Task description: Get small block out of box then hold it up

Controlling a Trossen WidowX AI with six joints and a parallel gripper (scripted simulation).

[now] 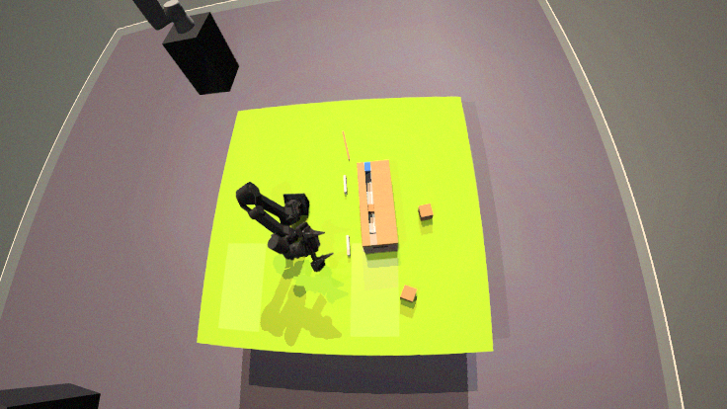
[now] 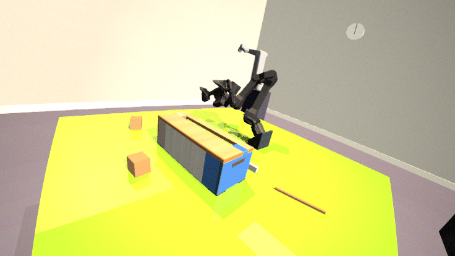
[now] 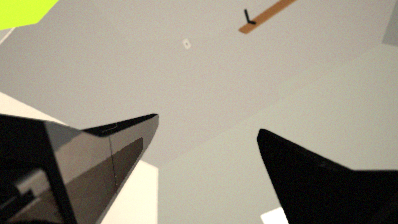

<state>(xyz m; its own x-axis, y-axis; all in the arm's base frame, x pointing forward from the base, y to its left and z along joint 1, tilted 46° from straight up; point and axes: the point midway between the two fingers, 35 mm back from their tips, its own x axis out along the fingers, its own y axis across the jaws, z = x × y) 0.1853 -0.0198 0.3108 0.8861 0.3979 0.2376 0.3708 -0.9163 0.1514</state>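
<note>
Now: gripper tip 13 cm short of the brown block, 21 cm to the right of it and 18 cm above it. Round my gripper tip: long box: 12 cm ahead, 22 cm to the left, 20 cm below; thin brown stick: 2 cm behind, 59 cm to the left, 26 cm below.
</note>
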